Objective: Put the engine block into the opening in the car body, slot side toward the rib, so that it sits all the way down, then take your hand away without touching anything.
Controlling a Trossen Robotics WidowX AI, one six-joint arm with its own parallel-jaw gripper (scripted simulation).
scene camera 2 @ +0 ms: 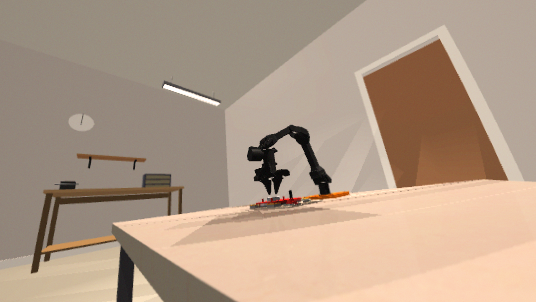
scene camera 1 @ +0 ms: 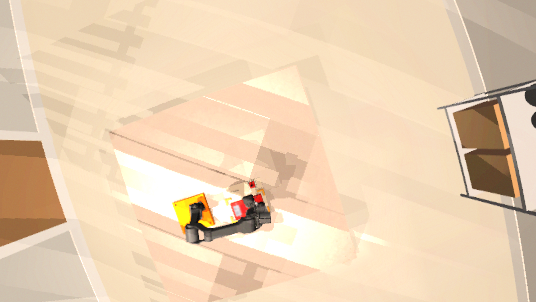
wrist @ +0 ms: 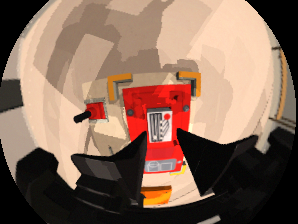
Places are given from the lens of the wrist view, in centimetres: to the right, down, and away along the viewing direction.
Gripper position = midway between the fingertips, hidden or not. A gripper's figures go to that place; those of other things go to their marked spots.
my gripper [wrist: 161, 132]: 2, 3, 10
car body [wrist: 164, 157]: 4, 9, 15
grey engine block [wrist: 160, 120]: 2, 1, 11
The marked spots on the car body and the grey engine block are 9 cm apart.
